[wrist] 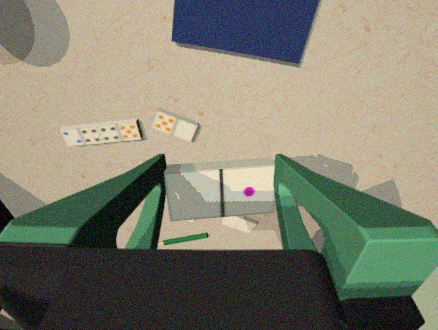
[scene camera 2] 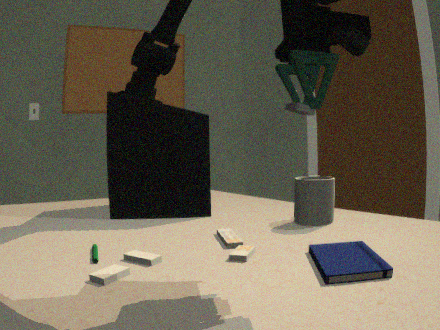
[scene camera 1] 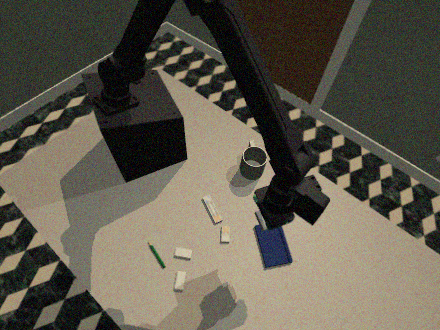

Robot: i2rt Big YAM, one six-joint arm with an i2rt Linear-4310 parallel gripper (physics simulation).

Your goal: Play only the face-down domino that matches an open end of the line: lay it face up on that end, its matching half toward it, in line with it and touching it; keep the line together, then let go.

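Pixels of known places: gripper, fingertip midpoint: [wrist: 220,164] [scene camera 2: 308,111] [scene camera 1: 267,218]; arm's base at its link origin: [scene camera 2: 137,102] [scene camera 1: 116,102].
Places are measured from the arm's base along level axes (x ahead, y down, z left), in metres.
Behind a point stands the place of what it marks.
My gripper [scene camera 2: 301,106] {z 0.082, x 0.566, y 0.081 m} [wrist: 220,164] {z 0.082, x 0.566, y 0.081 m} is shut on a face-up domino [scene camera 1: 260,220] {z 0.060, x 0.558, y 0.071 m} [wrist: 200,192] {z 0.076, x 0.553, y 0.073 m}, blank on one half and one magenta pip on the other, high above the table. Two joined dominoes [scene camera 1: 212,209] {z 0.057, x 0.381, y 0.285 m} [scene camera 2: 229,237] {z 0.052, x 0.394, y 0.285 m} [wrist: 102,133] {z 0.060, x 0.382, y 0.285 m} read blue two, four, four, orange five. A five-blank domino [scene camera 1: 225,234] {z 0.025, x 0.477, y 0.285 m} [scene camera 2: 242,253] {z 0.018, x 0.490, y 0.285 m} [wrist: 165,122] {z 0.038, x 0.468, y 0.285 m} lies by their five end, five half toward it, angled and with a small gap. Two plain-backed dominoes [scene camera 1: 183,253] {z -0.119, x 0.426, y 0.285 m} [scene camera 1: 180,281] {z -0.183, x 0.485, y 0.285 m} [scene camera 2: 142,258] {z -0.122, x 0.441, y 0.286 m} [scene camera 2: 109,274] {z -0.184, x 0.496, y 0.285 m} lie apart; part of one shows in the wrist view [wrist: 240,223] {z -0.180, x 0.485, y 0.285 m}.
A blue notebook [scene camera 1: 273,246] {z 0.110, x 0.619, y 0.283 m} [scene camera 2: 350,261] {z 0.102, x 0.632, y 0.283 m} [wrist: 245,25] {z 0.102, x 0.604, y 0.283 m} lies beyond the five-blank domino. A grey mug [scene camera 1: 253,165] {z 0.303, x 0.358, y 0.286 m} [scene camera 2: 314,200] {z 0.253, x 0.397, y 0.240 m} stands near the arm. A green pencil [scene camera 1: 157,256] {z -0.186, x 0.375, y 0.288 m} [scene camera 2: 95,253] {z -0.186, x 0.389, y 0.287 m} [wrist: 186,239] {z -0.183, x 0.377, y 0.288 m} lies near the plain-backed dominoes.
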